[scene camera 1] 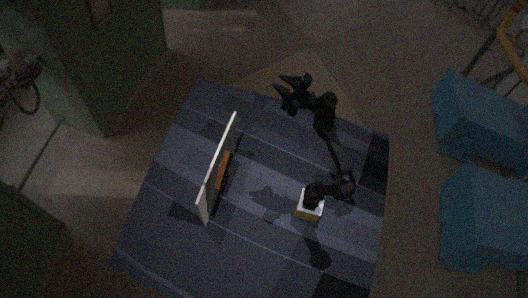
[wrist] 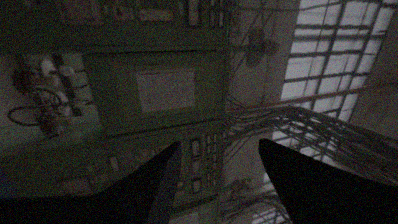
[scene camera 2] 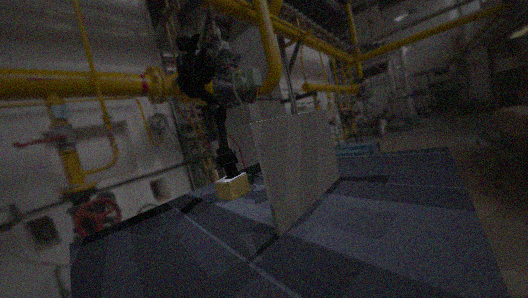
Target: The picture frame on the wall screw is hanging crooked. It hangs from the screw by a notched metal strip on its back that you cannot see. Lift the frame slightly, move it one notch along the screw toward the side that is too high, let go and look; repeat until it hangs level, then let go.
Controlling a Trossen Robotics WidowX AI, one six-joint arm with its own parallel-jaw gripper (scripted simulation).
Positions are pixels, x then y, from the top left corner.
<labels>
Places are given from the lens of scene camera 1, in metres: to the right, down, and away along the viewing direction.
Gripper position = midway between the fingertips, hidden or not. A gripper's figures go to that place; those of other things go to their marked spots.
gripper (scene camera 1: pixel 276 80): 0.04, -0.25, 1.04
wall panel (scene camera 1: pixel 207 196): -0.23, 0.20, 1.21
</labels>
